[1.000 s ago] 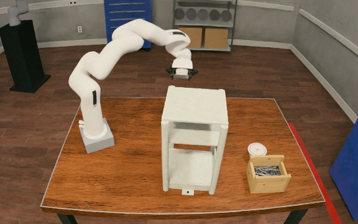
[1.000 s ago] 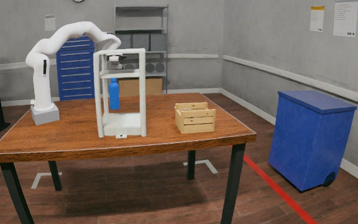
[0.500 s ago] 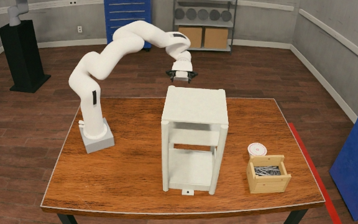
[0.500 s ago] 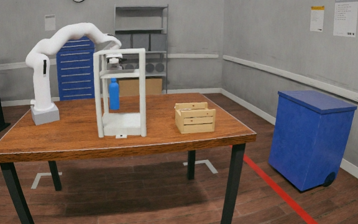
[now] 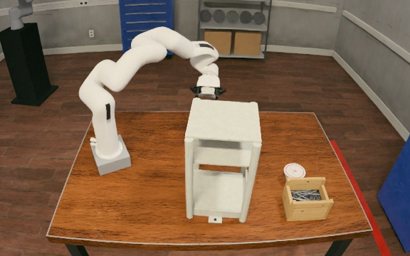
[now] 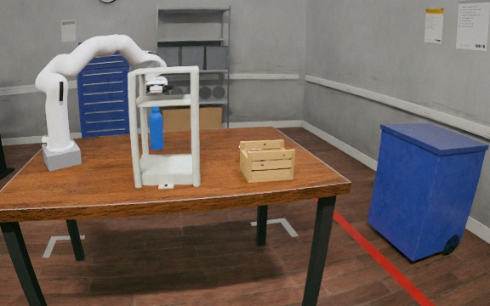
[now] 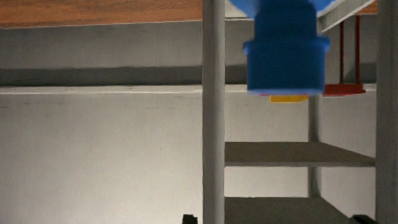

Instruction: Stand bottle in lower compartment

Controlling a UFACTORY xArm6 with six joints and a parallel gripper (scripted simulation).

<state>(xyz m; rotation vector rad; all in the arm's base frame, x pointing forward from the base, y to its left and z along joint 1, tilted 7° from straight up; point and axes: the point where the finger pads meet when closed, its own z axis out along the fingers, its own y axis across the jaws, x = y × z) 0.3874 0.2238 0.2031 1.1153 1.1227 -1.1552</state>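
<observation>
The blue bottle is 14 cm below my hand. Also, from my hand: shelving unit 10 cm ahead, 31 cm to the right, 8 cm below; then white round disc 41 cm ahead, 18 cm to the right, 23 cm below; then wooden crate 45 cm ahead, 33 cm to the right, 22 cm below.
</observation>
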